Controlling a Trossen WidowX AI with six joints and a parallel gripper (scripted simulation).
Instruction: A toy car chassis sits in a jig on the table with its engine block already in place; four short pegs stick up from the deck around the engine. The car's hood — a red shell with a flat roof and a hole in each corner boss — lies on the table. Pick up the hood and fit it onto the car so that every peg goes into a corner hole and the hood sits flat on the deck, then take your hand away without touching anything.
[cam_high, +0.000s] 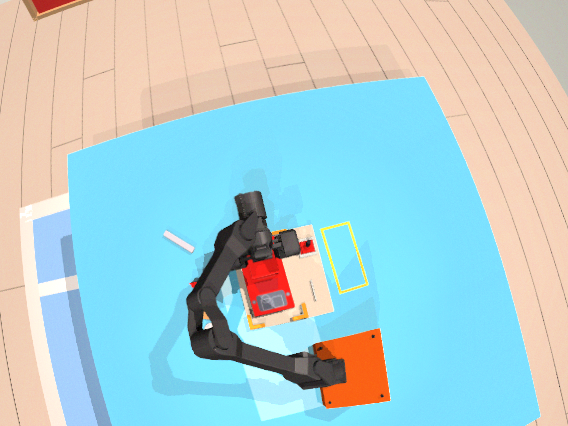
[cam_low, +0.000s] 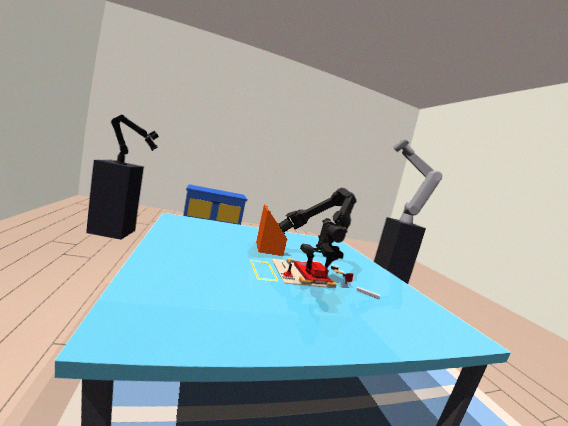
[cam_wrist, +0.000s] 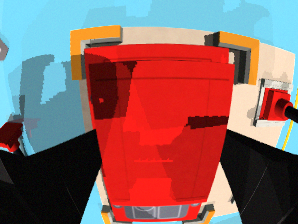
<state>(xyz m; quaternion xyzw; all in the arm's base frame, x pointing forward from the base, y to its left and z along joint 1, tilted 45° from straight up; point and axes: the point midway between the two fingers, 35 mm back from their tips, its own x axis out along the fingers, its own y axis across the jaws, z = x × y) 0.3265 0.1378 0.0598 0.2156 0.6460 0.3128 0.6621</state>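
Now: gripper tip 1 cm below the red hood. Round my gripper tip: jig: 4 cm behind, 4 cm to the right, 3 cm below; then white bar: 8 cm ahead, 22 cm to the left, 4 cm below.
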